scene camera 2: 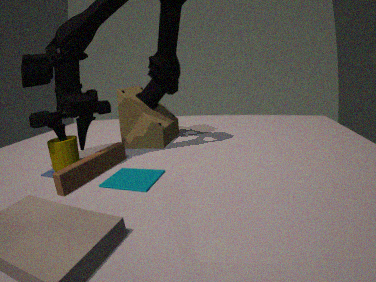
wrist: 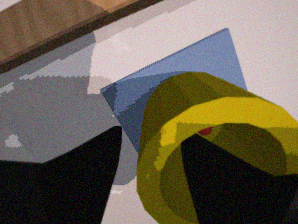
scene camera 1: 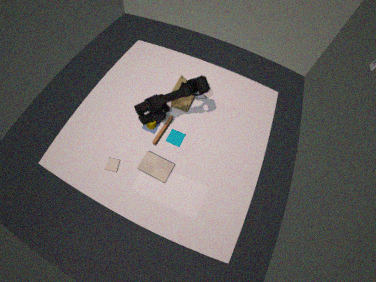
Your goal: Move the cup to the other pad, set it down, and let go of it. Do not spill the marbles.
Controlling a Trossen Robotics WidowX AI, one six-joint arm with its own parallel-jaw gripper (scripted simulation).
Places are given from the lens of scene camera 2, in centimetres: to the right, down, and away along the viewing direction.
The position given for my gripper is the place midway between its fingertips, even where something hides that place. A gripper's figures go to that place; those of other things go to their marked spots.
my gripper (scene camera 2: pixel 75 152): -25, 2, 50
yellow cup (scene camera 2: pixel 62 153): -25, 2, 45
